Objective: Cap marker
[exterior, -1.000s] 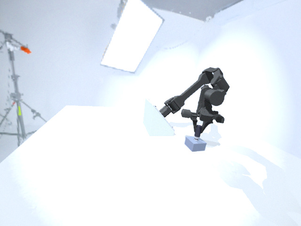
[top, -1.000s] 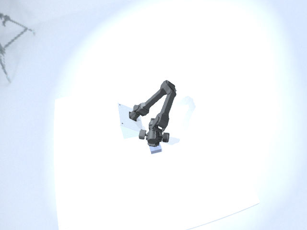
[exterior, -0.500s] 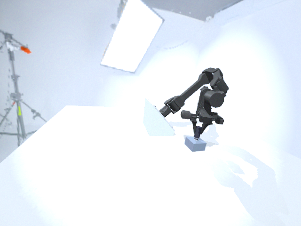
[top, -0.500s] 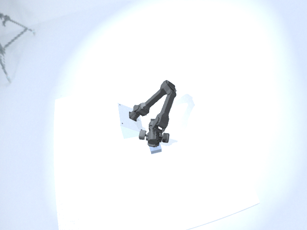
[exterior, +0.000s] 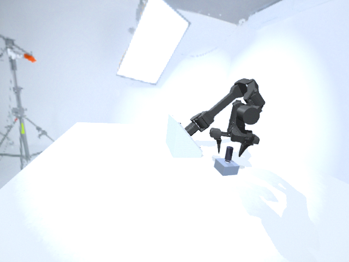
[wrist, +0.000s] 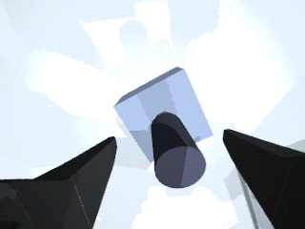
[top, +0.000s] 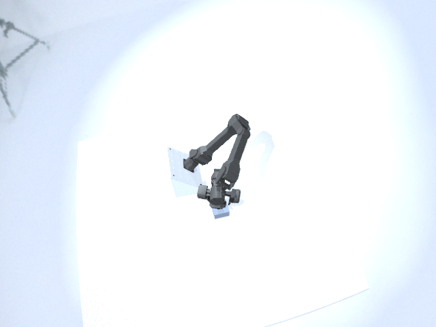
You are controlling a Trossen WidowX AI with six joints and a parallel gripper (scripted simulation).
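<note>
My gripper tip is now 1 cm below the marker cap.
</note>
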